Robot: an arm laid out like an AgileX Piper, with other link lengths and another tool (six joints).
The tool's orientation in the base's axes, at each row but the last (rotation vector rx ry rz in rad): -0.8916 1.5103 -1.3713; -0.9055 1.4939 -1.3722; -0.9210 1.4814 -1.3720; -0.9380 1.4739 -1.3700; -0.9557 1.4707 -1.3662; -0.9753 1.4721 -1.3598; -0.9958 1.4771 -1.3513; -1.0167 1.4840 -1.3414; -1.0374 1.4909 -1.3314; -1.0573 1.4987 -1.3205
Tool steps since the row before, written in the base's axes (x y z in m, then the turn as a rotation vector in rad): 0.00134 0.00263 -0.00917 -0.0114 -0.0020 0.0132; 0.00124 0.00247 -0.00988 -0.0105 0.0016 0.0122; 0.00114 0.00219 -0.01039 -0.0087 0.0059 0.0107; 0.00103 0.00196 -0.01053 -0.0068 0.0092 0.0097; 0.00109 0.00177 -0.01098 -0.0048 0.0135 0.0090; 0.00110 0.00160 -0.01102 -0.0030 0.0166 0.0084; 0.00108 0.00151 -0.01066 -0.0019 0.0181 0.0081; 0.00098 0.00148 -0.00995 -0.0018 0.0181 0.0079; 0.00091 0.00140 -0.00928 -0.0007 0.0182 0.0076; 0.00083 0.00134 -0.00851 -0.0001 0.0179 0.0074
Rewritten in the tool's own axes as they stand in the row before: -0.00161 0.00949 0.00031 0.0040 -0.0139 -0.0099; -0.00143 0.01016 0.00025 0.0005 -0.0124 -0.0103; -0.00117 0.01061 0.00026 -0.0040 -0.0104 -0.0101; -0.00101 0.01071 0.00028 -0.0076 -0.0090 -0.0093; -0.00090 0.01113 0.00049 -0.0122 -0.0078 -0.0088; -0.00083 0.01114 0.00069 -0.0156 -0.0069 -0.0080; -0.00086 0.01075 0.00087 -0.0173 -0.0065 -0.0074; -0.00093 0.01002 0.00094 -0.0174 -0.0063 -0.0073; -0.00094 0.00932 0.00104 -0.0177 -0.0060 -0.0062; -0.00097 0.00853 0.00109 -0.0176 -0.0059 -0.0056
